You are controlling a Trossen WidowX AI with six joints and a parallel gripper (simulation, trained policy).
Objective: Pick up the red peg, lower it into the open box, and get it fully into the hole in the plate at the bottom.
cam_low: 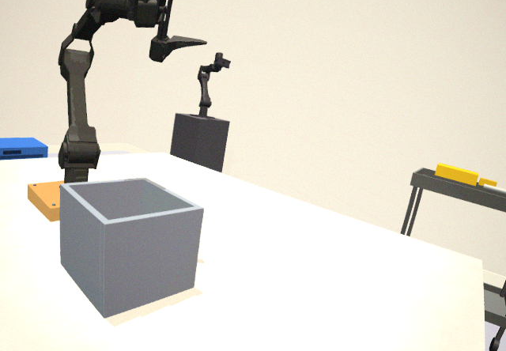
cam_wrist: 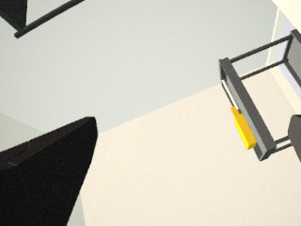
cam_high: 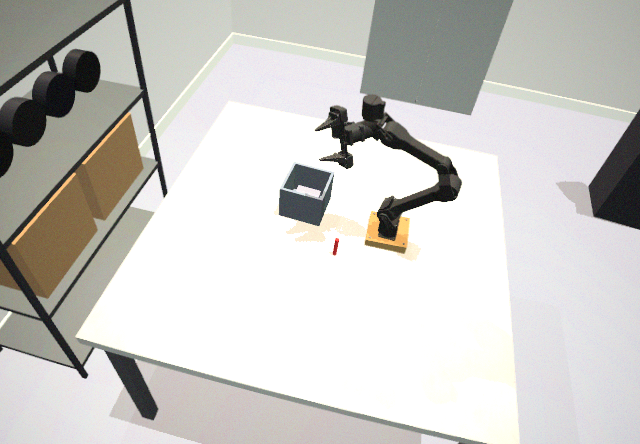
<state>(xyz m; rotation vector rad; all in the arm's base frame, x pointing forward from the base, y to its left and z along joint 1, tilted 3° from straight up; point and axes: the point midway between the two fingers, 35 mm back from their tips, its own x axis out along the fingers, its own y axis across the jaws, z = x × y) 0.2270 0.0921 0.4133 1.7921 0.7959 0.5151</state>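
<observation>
The red peg lies 11 cm behind my gripper tip, 2 cm to the left of it and 39 cm below it.
</observation>
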